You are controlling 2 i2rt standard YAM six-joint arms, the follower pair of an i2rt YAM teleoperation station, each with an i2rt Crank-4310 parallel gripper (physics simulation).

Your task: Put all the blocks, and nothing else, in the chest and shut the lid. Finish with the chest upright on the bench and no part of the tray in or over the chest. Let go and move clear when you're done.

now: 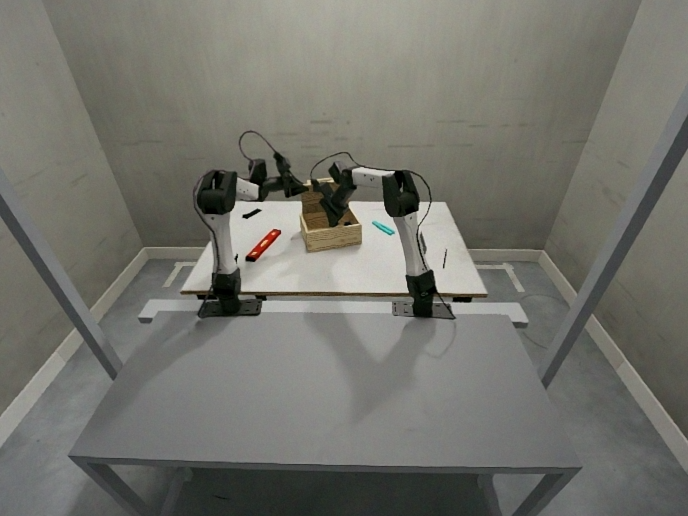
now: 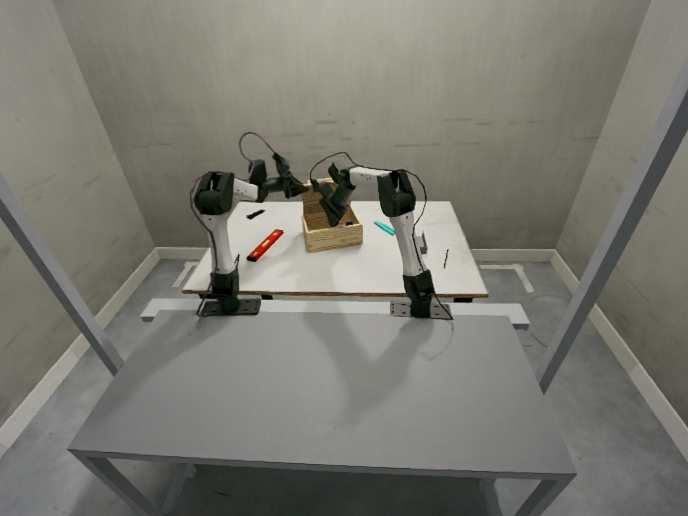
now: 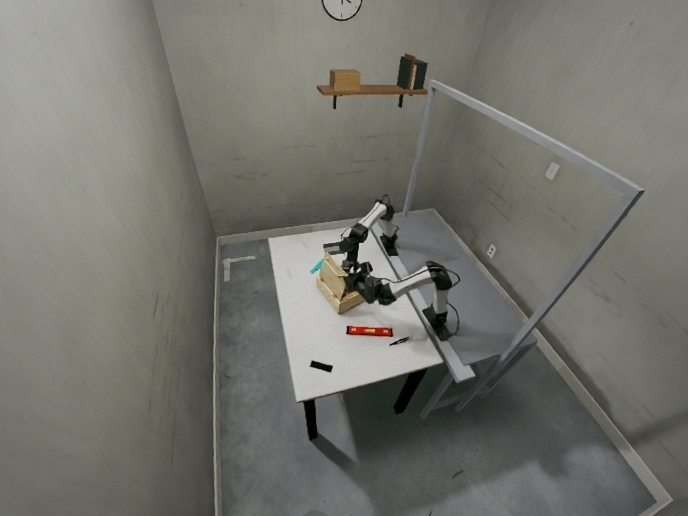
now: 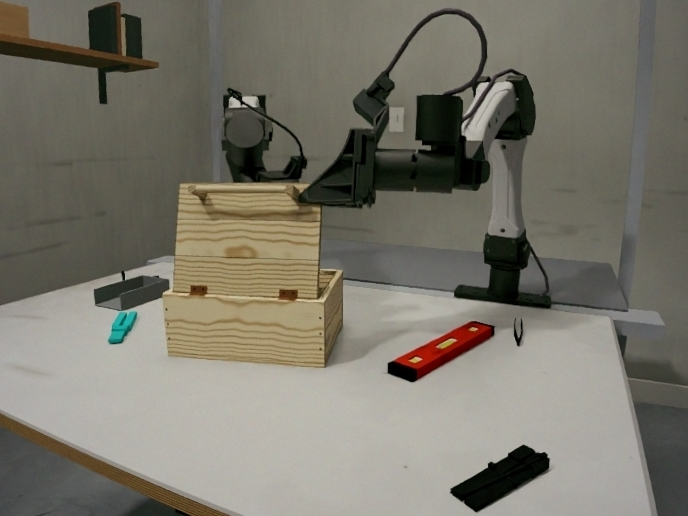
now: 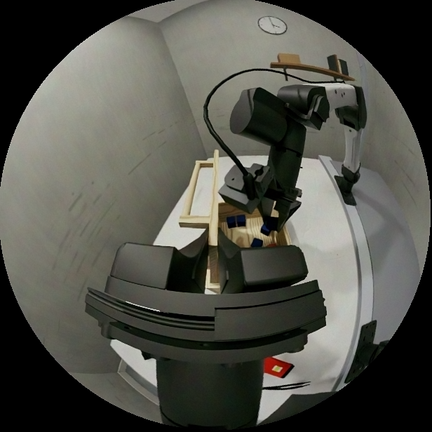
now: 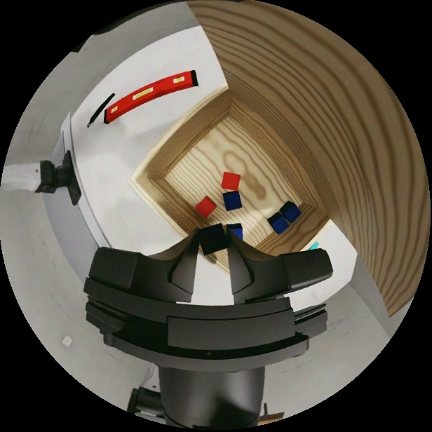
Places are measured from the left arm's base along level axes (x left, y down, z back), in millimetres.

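Where they show: left gripper, fingertip midpoint: (image 1: 308,188) (image 2: 309,188) (image 3: 344,276) (image 4: 299,199); right gripper, fingertip midpoint: (image 1: 332,225) (image 2: 333,225); left arm's base at its link origin: (image 1: 232,309) (image 2: 231,308) (image 3: 436,323) (image 4: 502,298); right arm's base at its link origin: (image 1: 421,311) (image 2: 419,311) (image 3: 388,246).
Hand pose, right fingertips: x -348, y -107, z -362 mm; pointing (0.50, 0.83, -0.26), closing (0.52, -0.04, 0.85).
Note:
Things, the pixels of their top centre, and the offset from my right fingertips.
- wooden chest at its top centre: (image 4: 259,280) (image 1: 329,218) (image 2: 330,218) (image 3: 341,281) dz -55, dx +11, dy -1 mm
- grey tray at its top centre: (image 4: 132,284) (image 2: 415,238) (image 3: 334,246) dz +25, dx -340, dy +61 mm
- teal clamp-like tool at its top centre: (image 4: 121,323) (image 2: 384,226) (image 1: 382,226) dz -116, dx -226, dy +83 mm
- red level at its top centre: (image 4: 446,342) (image 1: 264,242) (image 2: 265,243) (image 3: 369,330) dz -1, dx +291, dy +79 mm
- black tweezers at its top centre: (image 4: 519,327) dz +123, dx +391, dy +85 mm
- black tool at its top centre: (image 4: 503,465) (image 3: 321,364) (image 1: 252,211) (image 2: 255,211) dz -282, dx +392, dy +78 mm
The wooden chest (image 1: 333,239) (image 2: 334,239) (image 4: 244,333) stands upright with its lid (image 4: 247,238) (image 6: 340,115) raised. My left gripper (image 4: 302,198) (image 5: 213,229) is shut on the lid's edge beside the handle bar. My right gripper (image 1: 333,222) (image 6: 212,229) is shut on a dark blue block (image 6: 213,239), over the chest's interior near its front wall. Inside the chest lie a red block (image 6: 231,181), another red block (image 6: 205,206) and several blue blocks, including a blue block (image 6: 232,200) near the reds and a touching pair, one being a blue block (image 6: 290,211). Another blue block (image 6: 235,231) is partly hidden by the right fingertip.
The grey tray (image 4: 130,299) and a teal clamp-like tool (image 4: 121,327) (image 1: 382,227) lie on one side of the chest. A red level (image 1: 263,244) (image 4: 441,351), black tweezers (image 4: 517,332) and a black tool (image 4: 500,477) lie on the other side.

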